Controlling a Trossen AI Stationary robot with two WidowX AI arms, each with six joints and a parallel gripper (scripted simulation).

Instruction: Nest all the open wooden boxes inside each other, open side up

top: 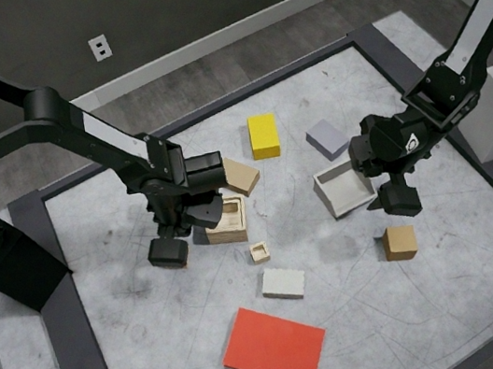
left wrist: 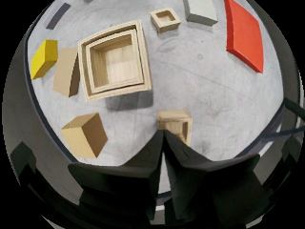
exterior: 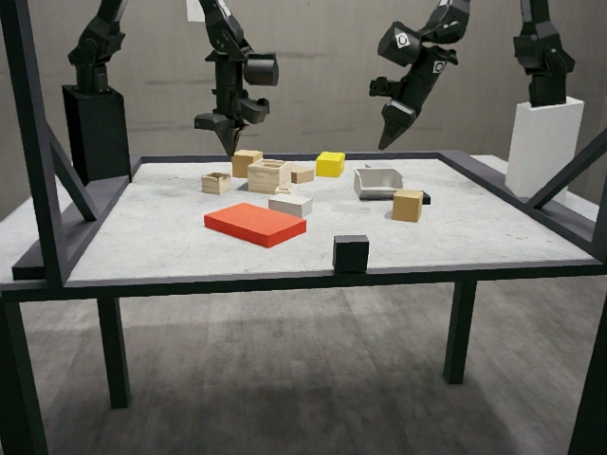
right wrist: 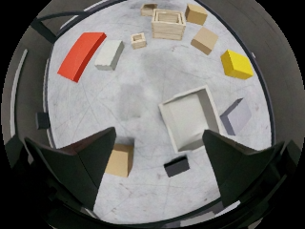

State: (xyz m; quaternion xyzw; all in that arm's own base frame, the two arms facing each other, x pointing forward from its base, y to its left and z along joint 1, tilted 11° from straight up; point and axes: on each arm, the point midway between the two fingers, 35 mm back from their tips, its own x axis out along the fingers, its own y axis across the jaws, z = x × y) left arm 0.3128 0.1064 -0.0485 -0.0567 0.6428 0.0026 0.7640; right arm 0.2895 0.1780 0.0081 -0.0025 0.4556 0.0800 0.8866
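The white tray is 6 cm ahead of my right hand, 2 cm to the left of it and 13 cm below it. From my right hand the other things lie so: black block: 3 cm ahead, 8 cm to the right, 15 cm below; then grey block: 19 cm ahead, 14 cm below; then white block: 8 cm behind, 20 cm to the left, 14 cm below.
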